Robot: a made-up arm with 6 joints. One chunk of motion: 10 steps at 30 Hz.
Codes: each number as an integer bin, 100 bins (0 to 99) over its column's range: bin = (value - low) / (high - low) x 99, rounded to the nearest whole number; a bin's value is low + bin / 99 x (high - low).
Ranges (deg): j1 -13..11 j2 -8..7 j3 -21..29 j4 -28..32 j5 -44..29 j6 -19..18
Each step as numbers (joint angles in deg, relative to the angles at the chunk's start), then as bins.
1 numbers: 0.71 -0.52 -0.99 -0.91 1.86 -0.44
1 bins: 57 49 40 45 62 50
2 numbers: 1.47 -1.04 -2.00 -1.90 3.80 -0.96
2 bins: 60 46 38 43 65 48
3 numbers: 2.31 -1.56 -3.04 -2.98 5.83 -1.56
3 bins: 63 43 36 41 68 47
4 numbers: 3.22 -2.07 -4.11 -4.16 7.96 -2.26
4 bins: 67 39 33 39 70 45
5 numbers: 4.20 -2.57 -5.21 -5.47 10.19 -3.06
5 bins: 71 36 31 37 73 43
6 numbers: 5.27 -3.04 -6.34 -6.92 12.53 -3.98
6 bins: 75 33 29 35 77 40
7 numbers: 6.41 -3.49 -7.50 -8.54 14.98 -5.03
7 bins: 80 30 27 32 80 37
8 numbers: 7.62 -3.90 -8.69 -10.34 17.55 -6.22
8 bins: 85 27 24 29 83 34
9 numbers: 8.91 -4.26 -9.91 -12.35 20.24 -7.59
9 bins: 90 25 22 26 87 31
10 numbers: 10.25 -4.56 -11.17 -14.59 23.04 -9.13
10 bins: 96 23 19 22 91 26
